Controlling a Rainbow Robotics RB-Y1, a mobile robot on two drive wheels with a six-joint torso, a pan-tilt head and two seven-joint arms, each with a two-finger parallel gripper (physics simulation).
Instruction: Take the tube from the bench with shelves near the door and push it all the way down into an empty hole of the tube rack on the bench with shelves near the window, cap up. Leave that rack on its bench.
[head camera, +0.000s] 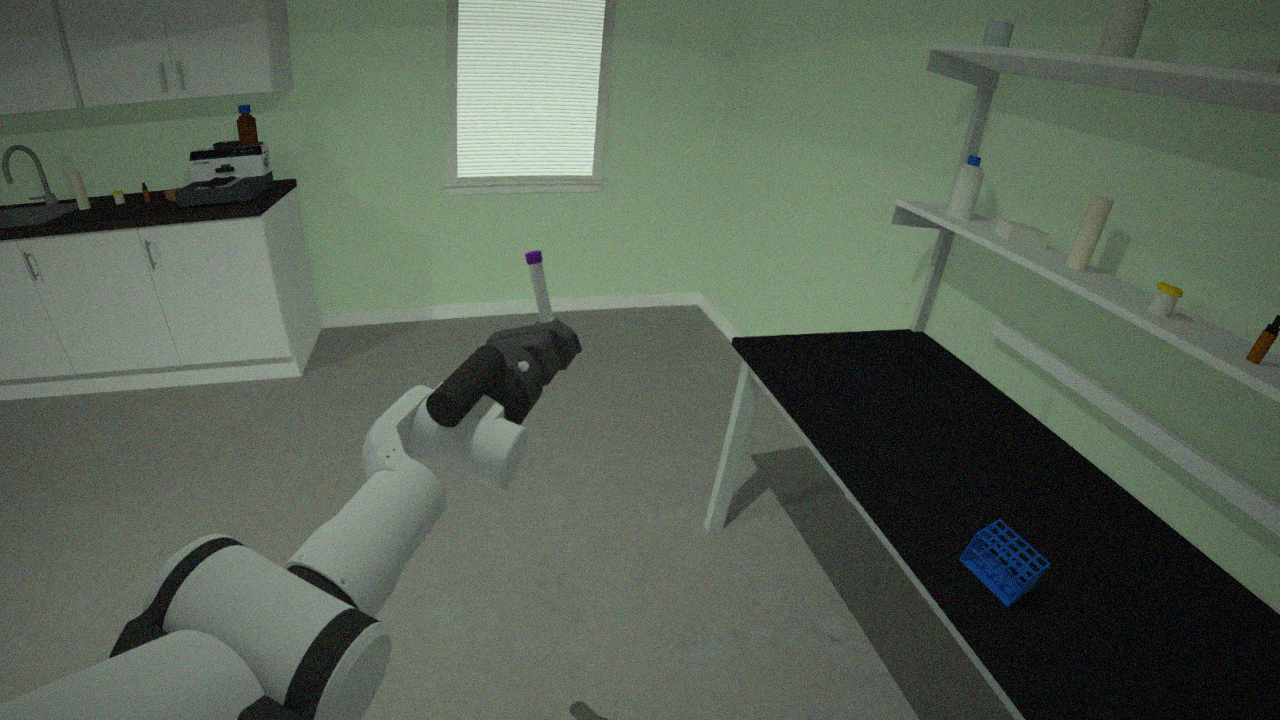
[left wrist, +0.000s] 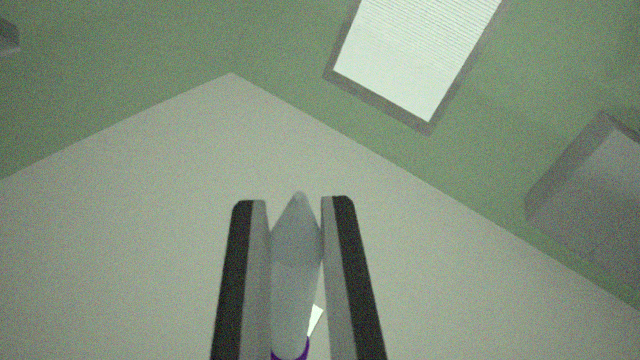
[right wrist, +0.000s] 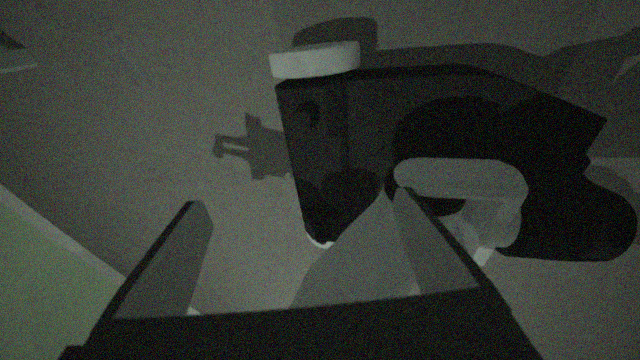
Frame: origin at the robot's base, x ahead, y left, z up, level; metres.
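Seen in the pictures: left gripper, fingertip midpoint: (head camera: 550, 326) (left wrist: 294, 218); right gripper, fingertip midpoint: (right wrist: 302, 206).
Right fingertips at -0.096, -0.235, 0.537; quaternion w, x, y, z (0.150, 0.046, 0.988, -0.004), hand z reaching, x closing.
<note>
A point is followed by its place in that frame, as x, y, z.
The tube (head camera: 540, 291) @(0.478, 0.105, 1.179) (left wrist: 295, 270) @(0.472, 0.097, 1.133) is pale with a conical tip and a purple cap. My left gripper (left wrist: 294, 218) @(0.485, 0.092, 1.126) is shut on it. In the head camera the tube stands nearly upright above the dark fingers, cap up, with its lower part hidden by them. The blue tube rack (head camera: 1004, 562) @(0.379, -0.755, 0.766) stands on the black-topped bench (head camera: 877, 402) @(0.923, -0.678, 0.763) at the right of the head camera, well apart from the tube. No tube shows in the rack. My right gripper (right wrist: 302, 206) @(-0.096, -0.234, 0.537) is open, with its fingers wide apart and nothing between them.
Wall shelves (head camera: 1029, 248) @(0.979, -1.014, 1.220) with bottles and jars hang over the bench. A sink counter (head camera: 205, 259) @(1.754, 1.909, 0.689) with a device (head camera: 228, 165) @(2.036, 1.913, 1.057) and an amber bottle (head camera: 247, 128) @(2.100, 1.819, 1.218) stands at the left. A window (head camera: 528, 89) @(2.815, 0.598, 1.338) is in the back wall. The robot's dark base (right wrist: 340, 130) @(-0.063, -0.130, 0.189) shows in the right wrist view.
</note>
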